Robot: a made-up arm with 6 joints.
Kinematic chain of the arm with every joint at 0, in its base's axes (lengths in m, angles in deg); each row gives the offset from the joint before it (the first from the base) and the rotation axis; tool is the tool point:
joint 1: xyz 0 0 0.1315 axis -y
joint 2: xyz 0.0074 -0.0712 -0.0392 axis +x
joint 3: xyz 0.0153 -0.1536 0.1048 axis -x
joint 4: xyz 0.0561 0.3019 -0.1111 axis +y
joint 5: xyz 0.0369 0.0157 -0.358 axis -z
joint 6: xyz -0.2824 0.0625 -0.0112 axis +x
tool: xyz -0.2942 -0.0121 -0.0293
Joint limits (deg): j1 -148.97..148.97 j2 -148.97..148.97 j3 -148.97..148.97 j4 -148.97..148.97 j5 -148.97..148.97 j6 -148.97..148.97
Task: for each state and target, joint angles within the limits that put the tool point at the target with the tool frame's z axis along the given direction. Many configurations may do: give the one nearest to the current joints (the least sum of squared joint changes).
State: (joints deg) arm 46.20 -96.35 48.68 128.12 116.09 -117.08
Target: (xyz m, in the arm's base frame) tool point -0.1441 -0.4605 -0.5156 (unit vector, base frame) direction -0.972 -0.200 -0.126
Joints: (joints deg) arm 5.84 -82.71 44.29 112.64 74.49 -148.06
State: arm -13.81 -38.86 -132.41 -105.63 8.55 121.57
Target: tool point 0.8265 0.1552 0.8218 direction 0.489 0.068 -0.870
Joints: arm -23.21 -63.10 -136.44 -141.66 53.87 107.69
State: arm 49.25 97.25 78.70 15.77 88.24 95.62
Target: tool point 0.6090 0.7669 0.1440 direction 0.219 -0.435 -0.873
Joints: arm 92.02 96.33 89.79 -8.09 63.01 90.70
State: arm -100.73 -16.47 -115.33 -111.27 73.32 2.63
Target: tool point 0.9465 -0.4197 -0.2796 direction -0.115 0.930 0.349
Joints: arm -80.27 -3.80 -115.70 -125.29 50.25 38.42
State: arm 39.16 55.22 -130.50 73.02 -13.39 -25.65
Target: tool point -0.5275 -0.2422 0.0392 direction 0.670 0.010 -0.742
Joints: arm -8.47 64.04 -125.73 55.00 -36.10 -6.97
